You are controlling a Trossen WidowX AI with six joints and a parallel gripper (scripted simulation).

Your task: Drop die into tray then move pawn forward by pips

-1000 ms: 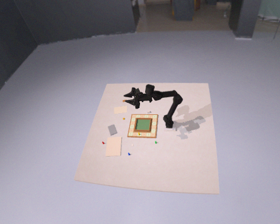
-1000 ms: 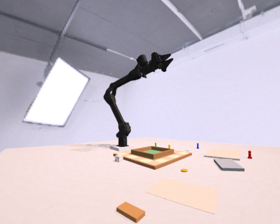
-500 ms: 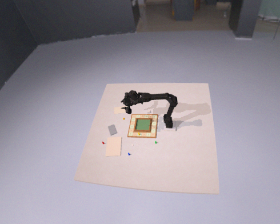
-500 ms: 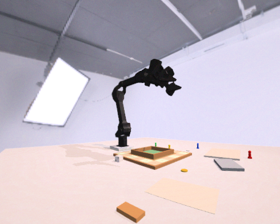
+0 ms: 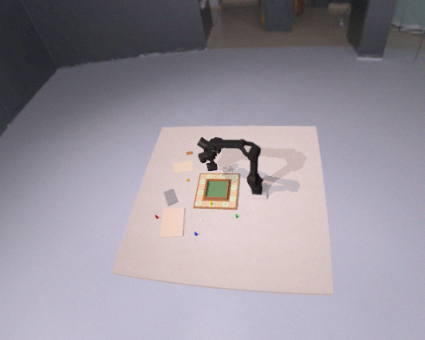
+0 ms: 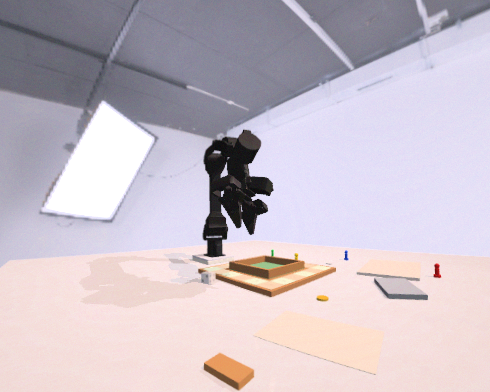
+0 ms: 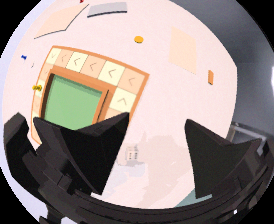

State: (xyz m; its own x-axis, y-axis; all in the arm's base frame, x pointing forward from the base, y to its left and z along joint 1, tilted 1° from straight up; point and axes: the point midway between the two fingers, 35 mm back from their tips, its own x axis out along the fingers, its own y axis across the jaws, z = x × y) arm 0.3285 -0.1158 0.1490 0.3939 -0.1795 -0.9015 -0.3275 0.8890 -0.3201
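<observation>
Now: gripper tip 10 cm past the white die, 4 cm to the left of it and 12 cm above it. From my gripper tip the other things lie so: orange block: 21 cm ahead, 19 cm to the right, 13 cm below; then yellow pawn: 6 cm behind, 25 cm to the left, 10 cm below; then yellow disc: 15 cm ahead, 7 cm to the left, 13 cm below.
</observation>
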